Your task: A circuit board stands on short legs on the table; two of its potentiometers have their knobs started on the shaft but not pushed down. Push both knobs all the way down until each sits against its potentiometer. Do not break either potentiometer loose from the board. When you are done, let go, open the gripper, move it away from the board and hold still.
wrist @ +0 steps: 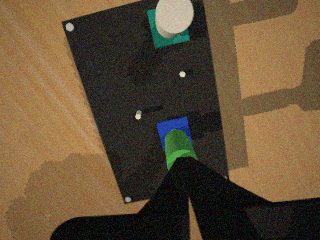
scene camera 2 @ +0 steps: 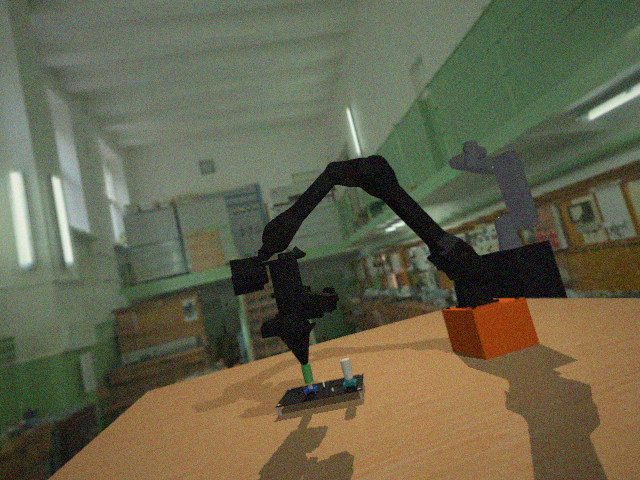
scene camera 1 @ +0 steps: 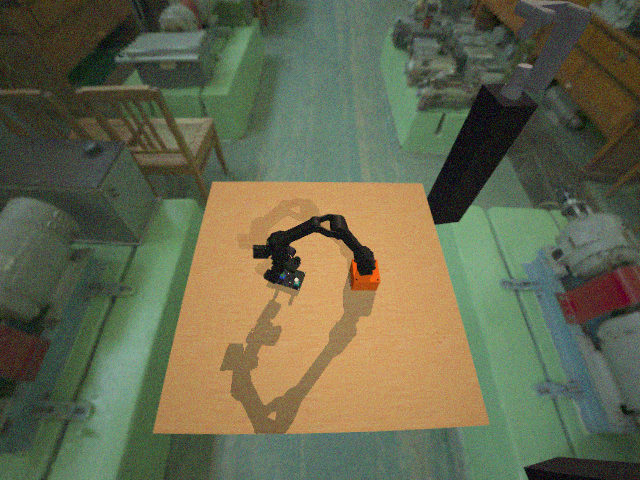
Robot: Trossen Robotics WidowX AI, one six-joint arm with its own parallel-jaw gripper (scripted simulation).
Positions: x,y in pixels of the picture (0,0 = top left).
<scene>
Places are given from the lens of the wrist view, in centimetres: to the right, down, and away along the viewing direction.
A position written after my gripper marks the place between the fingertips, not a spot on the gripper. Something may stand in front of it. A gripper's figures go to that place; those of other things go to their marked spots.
my gripper (wrist: 183,164): 1, 2, 11
green knob (wrist: 177,144): 1, 1, 12
</scene>
